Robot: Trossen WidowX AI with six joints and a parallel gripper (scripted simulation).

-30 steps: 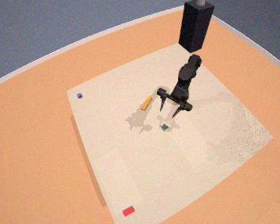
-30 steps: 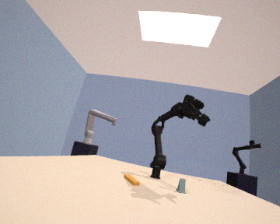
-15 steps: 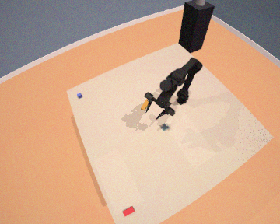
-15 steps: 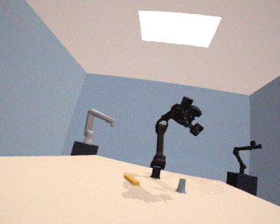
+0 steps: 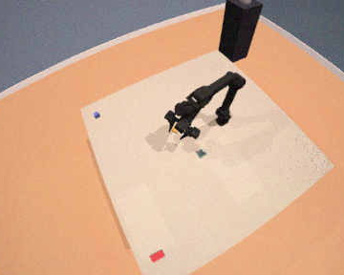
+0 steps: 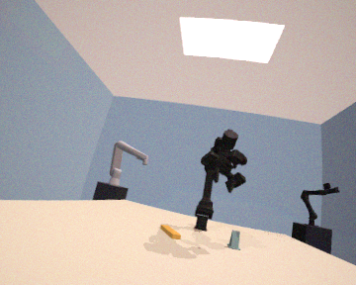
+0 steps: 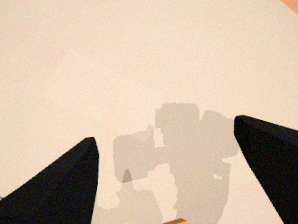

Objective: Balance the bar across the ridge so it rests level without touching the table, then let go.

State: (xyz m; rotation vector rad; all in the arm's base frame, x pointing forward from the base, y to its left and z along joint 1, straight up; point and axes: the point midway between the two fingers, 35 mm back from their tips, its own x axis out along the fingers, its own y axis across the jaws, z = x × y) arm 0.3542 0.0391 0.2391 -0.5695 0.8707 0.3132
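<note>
The orange bar is 11 cm behind my gripper tip, 16 cm to the right of it and 20 cm below it. Also, from my gripper tip: red block 36 cm ahead, 46 cm to the left, 20 cm below; blue cube 36 cm ahead, 54 cm to the right, 20 cm below.
</note>
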